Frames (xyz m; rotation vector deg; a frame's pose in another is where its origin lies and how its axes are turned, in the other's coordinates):
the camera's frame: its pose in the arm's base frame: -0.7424 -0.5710 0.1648 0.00 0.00 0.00
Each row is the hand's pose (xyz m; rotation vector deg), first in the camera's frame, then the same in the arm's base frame.
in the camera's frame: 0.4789 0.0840 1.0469 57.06 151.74 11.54
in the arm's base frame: -0.2635 -0.4870 1.2117 57.06 151.74 11.54
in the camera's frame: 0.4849 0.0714 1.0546 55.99 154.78 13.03
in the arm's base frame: -0.2575 -0.4996 1.2194 55.99 154.78 13.03
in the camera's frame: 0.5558 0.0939 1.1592 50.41 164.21 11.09
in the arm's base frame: -0.1866 -0.4771 1.3240 50.41 164.21 11.09
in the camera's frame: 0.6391 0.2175 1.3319 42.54 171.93 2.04
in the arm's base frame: -0.1033 -0.3535 1.4967 42.54 171.93 2.04
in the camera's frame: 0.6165 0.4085 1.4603 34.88 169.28 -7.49
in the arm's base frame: -0.1259 -0.1625 1.6251 34.88 169.28 -7.49
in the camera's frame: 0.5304 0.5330 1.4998 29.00 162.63 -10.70
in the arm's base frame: -0.2120 -0.0380 1.6646 29.00 162.63 -10.70
